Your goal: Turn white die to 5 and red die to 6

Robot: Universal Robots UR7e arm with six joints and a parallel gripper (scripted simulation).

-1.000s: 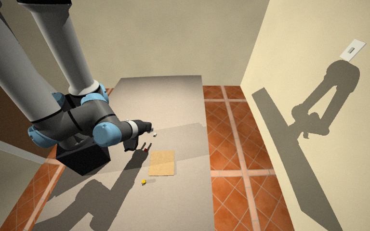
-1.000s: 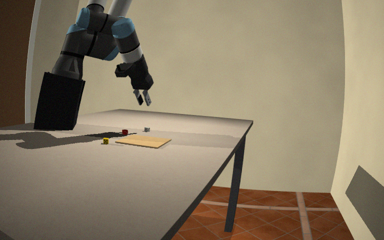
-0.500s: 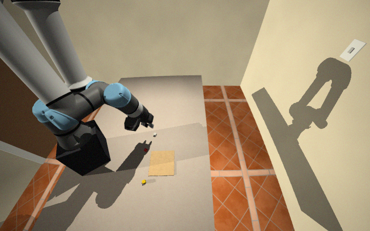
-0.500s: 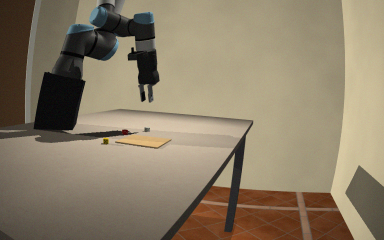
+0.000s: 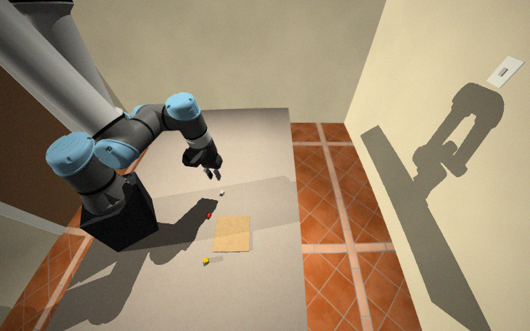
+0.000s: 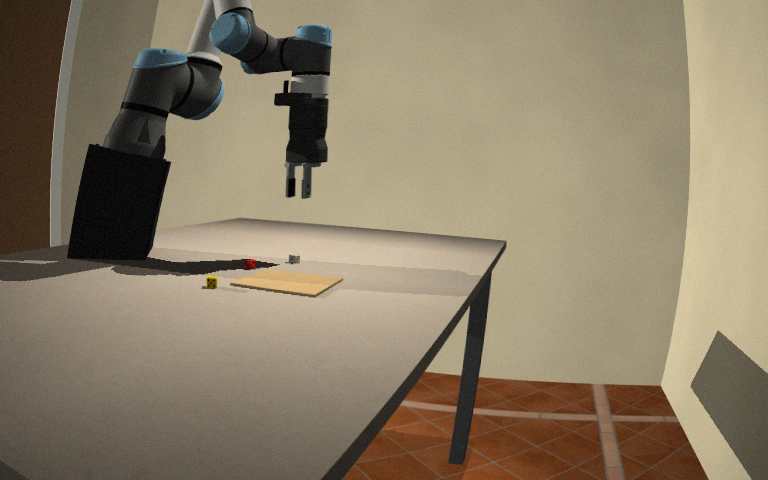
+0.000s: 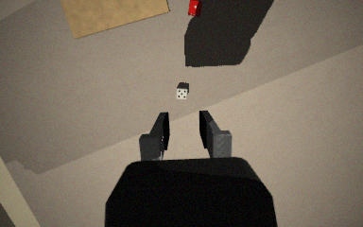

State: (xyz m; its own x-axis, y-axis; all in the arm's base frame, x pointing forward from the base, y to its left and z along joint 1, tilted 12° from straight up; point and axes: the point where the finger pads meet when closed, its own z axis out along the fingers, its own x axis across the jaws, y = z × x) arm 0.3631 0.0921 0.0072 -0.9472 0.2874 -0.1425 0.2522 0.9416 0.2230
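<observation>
Right now my hand is 130 mm above the white die. Also, from my hand: yellow die (280 mm to the right, 130 mm below, 50 mm behind); red die (130 mm below, 110 mm to the right, 50 mm behind); tan mat (190 mm to the right, 140 mm below, 40 mm ahead).
</observation>
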